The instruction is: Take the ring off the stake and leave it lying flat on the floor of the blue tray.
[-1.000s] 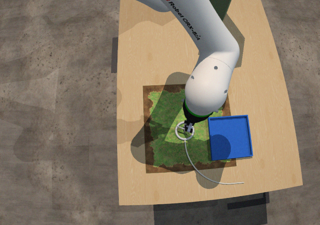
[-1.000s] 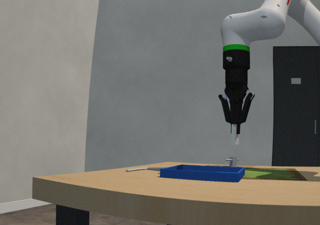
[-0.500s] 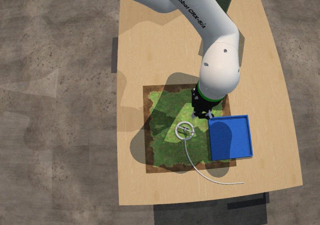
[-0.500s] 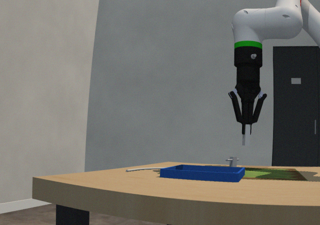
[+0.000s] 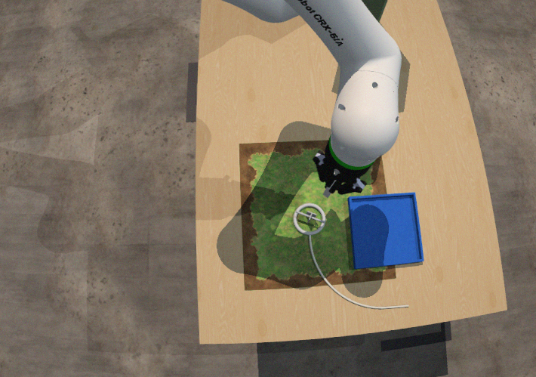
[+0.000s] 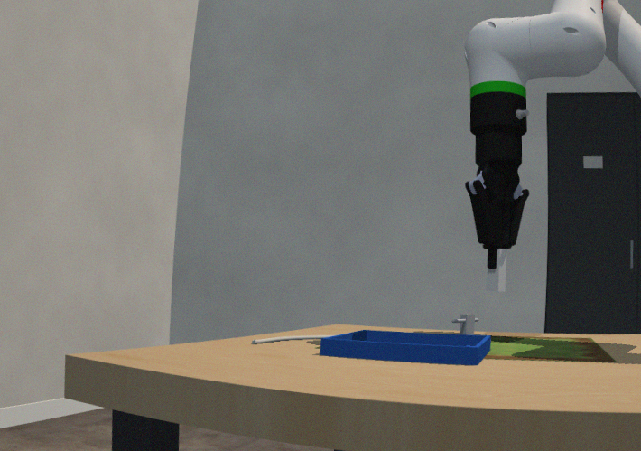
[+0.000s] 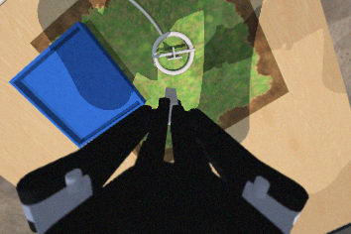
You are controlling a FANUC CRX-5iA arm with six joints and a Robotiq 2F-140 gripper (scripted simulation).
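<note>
My gripper is now 130 mm above the green mat, 30 mm to the left of it and 20 mm short of it. Also, from my hand: grey stake 90 mm below, 60 mm to the right, 30 mm ahead; then blue tray 150 mm ahead, 110 mm to the left, 110 mm below; then ring 110 mm below, 60 mm to the right, 30 mm ahead.
</note>
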